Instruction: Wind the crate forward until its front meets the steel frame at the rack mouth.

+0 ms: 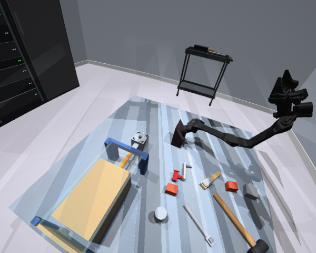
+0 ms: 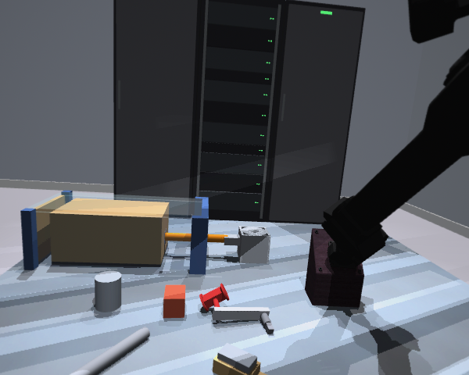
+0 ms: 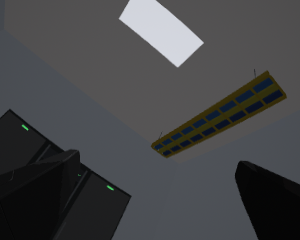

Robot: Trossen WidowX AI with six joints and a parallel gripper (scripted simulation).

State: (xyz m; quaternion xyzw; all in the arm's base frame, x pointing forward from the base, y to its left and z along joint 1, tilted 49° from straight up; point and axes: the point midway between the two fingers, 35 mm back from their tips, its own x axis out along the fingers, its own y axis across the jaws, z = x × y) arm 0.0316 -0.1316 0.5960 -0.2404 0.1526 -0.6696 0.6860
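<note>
The crank handle lies 62 cm below my gripper tip, 24 cm ahead of it and 23 cm to the right of it. The rest, counted from my gripper tip: red knob: 61 cm below, 29 cm ahead, 25 cm to the right; then grey block: 62 cm below, 20 cm to the left, 16 cm ahead; then frame: 56 cm to the right, 54 cm below, 35 cm ahead.
</note>
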